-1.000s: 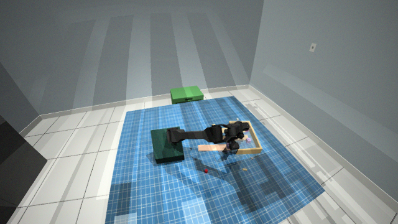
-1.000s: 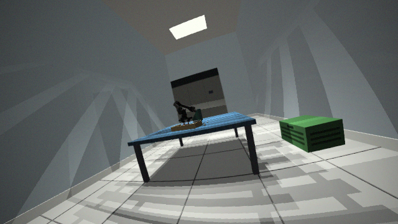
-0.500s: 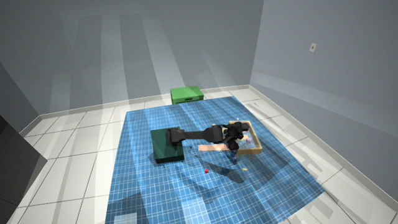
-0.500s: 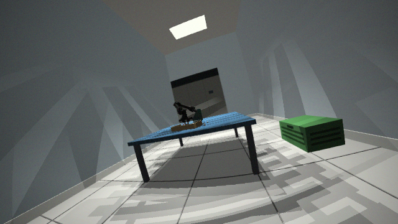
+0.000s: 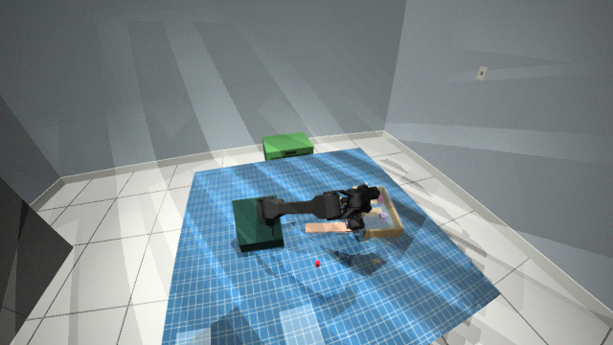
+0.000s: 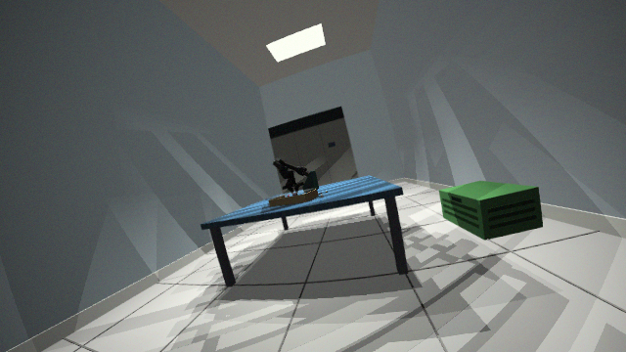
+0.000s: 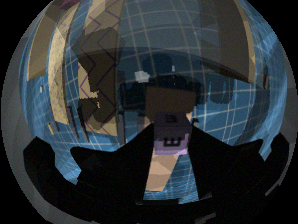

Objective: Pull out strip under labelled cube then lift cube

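The tan strip lies 90 mm behind my gripper tip, 20 mm to the left of it and 20 mm below it. Round my gripper tip: red piece 210 mm behind, 150 mm to the right, 10 mm below.
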